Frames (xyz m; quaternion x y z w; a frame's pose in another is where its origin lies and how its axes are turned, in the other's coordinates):
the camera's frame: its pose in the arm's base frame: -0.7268 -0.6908 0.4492 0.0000 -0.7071 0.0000 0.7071
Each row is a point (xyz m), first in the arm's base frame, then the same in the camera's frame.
Working: the arm's base frame: its pose in the camera's frame: -0.4492 0.6908 -0.7268 0.0000 0.7071 0.0000 0.7071

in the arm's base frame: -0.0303 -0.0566 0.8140
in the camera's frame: 0.3648 0.6342 -0.6965
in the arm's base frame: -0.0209 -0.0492 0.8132
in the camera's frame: 0.3640 0.6416 -0.7059
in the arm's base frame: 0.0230 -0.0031 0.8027
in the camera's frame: 0.3535 0.6877 -0.7498
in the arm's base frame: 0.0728 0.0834 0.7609
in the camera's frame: 0.3117 0.7742 -0.7996
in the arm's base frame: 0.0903 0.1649 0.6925
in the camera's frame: 0.2433 0.8557 -0.8171
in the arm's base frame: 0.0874 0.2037 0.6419
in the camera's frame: 0.1927 0.8945 -0.8142
